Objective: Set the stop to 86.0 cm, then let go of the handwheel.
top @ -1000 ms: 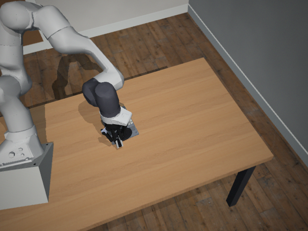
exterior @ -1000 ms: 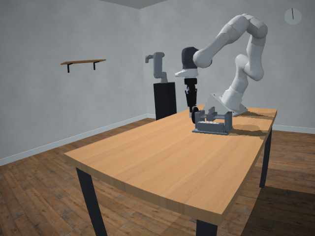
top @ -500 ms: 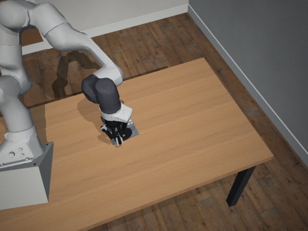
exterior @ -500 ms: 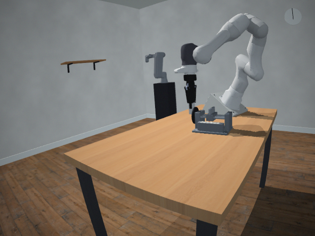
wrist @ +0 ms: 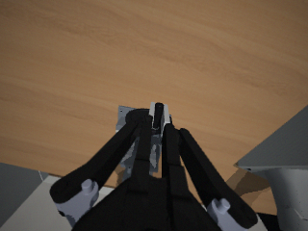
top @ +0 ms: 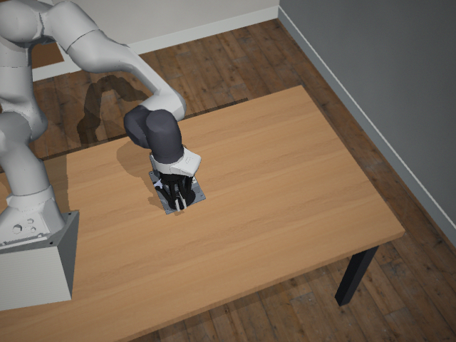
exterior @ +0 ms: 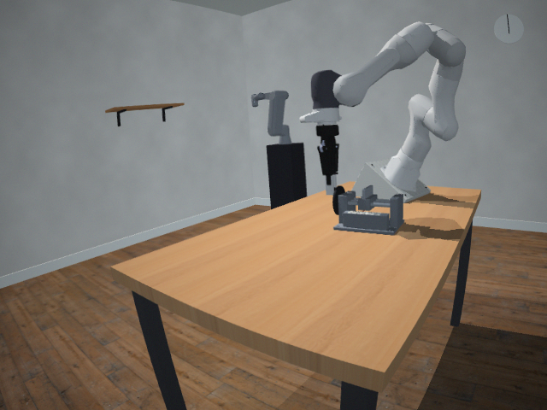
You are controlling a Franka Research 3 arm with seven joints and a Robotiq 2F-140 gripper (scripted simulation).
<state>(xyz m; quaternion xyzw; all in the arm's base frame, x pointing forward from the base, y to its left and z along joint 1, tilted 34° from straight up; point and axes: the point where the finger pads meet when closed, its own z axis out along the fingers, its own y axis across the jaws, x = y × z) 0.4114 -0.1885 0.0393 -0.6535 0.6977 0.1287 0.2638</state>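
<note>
Right now the black handwheel is 20 mm to the left of my hand and 30 mm below it. The rest, counted from my hand: sliding stop block: 30 mm ahead, 140 mm to the left, 30 mm below.
</note>
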